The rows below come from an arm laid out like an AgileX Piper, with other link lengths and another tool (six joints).
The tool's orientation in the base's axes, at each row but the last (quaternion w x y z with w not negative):
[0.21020, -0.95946, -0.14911, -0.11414]
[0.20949, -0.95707, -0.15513, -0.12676]
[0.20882, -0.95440, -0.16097, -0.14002]
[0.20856, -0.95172, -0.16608, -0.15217]
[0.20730, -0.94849, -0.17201, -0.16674]
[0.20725, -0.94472, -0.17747, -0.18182]
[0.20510, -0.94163, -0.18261, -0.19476]
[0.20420, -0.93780, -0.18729, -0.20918]
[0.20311, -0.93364, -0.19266, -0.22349]
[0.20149, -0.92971, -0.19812, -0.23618]
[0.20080, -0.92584, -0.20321, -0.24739]
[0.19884, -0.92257, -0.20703, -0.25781]
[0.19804, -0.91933, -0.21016, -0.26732]
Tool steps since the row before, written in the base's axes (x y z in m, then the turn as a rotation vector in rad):
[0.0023, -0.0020, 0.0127, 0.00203, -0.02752, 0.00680]
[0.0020, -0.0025, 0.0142, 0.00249, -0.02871, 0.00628]
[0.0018, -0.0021, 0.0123, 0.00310, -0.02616, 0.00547]
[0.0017, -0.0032, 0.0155, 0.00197, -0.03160, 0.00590]
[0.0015, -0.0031, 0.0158, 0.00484, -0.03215, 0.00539]
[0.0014, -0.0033, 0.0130, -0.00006, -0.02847, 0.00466]
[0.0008, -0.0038, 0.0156, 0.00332, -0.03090, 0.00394]
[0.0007, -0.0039, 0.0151, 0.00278, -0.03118, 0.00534]
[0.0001, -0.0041, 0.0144, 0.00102, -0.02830, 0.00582]
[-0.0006, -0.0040, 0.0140, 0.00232, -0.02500, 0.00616]
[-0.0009, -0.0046, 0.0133, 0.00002, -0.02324, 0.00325]
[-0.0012, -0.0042, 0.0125, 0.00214, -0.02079, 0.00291]
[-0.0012, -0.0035, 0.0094, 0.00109, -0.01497, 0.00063]
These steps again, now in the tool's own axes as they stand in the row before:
[0.0052, -0.0022, -0.0118, -0.00275, 0.02203, -0.01774]
[0.0056, -0.0023, -0.0132, -0.00278, 0.02341, -0.01773]
[0.0052, -0.0019, -0.0113, -0.00186, 0.02172, -0.01576]
[0.0063, -0.0020, -0.0145, -0.00410, 0.02581, -0.01882]
[0.0067, -0.0021, -0.0146, -0.00189, 0.02759, -0.01793]
[0.0058, -0.0009, -0.0122, -0.00551, 0.02268, -0.01695]
[0.0066, -0.0014, -0.0146, -0.00357, 0.02640, -0.01647]
[0.0066, -0.0010, -0.0141, -0.00344, 0.02598, -0.01793]
[0.0061, -0.0007, -0.0136, -0.00389, 0.02262, -0.01758]
[0.0057, -0.0009, -0.0134, -0.00175, 0.02035, -0.01585]
[0.0052, -0.0002, -0.0131, -0.00467, 0.01857, -0.01356]
[0.0049, -0.0003, -0.0123, -0.00251, 0.01764, -0.01130]
[0.0035, 0.0000, -0.0095, -0.00300, 0.01285, -0.00718]

